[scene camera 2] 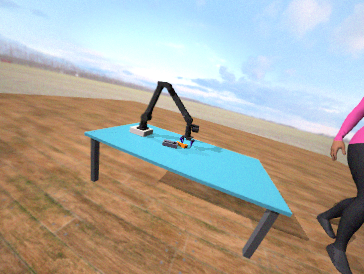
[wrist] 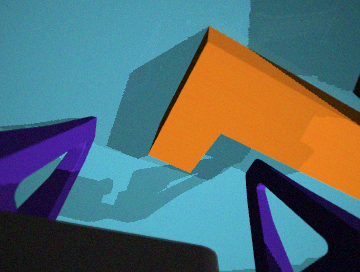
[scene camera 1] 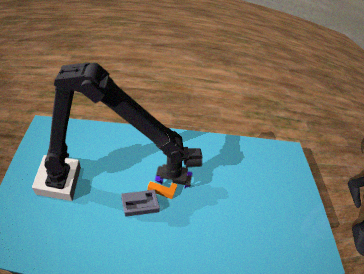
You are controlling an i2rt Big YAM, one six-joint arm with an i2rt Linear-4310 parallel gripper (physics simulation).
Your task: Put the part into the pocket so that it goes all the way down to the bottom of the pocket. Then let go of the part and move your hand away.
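Seen in the pictures: gripper, fingertip midpoint: (scene camera 2: 186,145) (wrist: 178,147) (scene camera 1: 173,185); arm's base, origin of the base link: (scene camera 2: 142,128) (scene camera 1: 58,176).
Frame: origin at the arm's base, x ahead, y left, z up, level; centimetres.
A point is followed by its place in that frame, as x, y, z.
The orange L-shaped part (scene camera 1: 164,190) @(45.4, 2.5, -2.6) (scene camera 2: 183,145) @(47.5, 1.4, -3.2) (wrist: 225,95) @(47.8, 2.1, -2.7) is out of the pocket, low over or on the table beside the grey block. Its long arm reaches toward the block's back right corner; whether it touches the block or lies fully flat I cannot tell. The grey block (scene camera 1: 141,211) @(36.8, -8.6, -2.8) (scene camera 2: 169,144) @(36.9, -8.6, -3.1) sits on the table with its pocket facing up. My gripper (scene camera 1: 173,182) @(49.2, 6.7, -4.3) (scene camera 2: 187,142) @(49.2, 6.7, -4.3) (wrist: 178,147) @(49.2, 6.7, -4.3) is open, pointing down. Its purple fingers stand wide apart around the part's short-arm end, with gaps in the wrist view.
The arm's white base (scene camera 1: 54,191) @(0.6, -7.6, -0.1) (scene camera 2: 141,131) @(4.2, -7.5, -0.7) stands at the left of the blue table (scene camera 1: 260,220) @(88.0, -8.3, -5.7) (scene camera 2: 225,175) @(89.9, -22.1, -5.7). A person (scene camera 2: 355,135) in a pink top stands on the floor off the table's right side.
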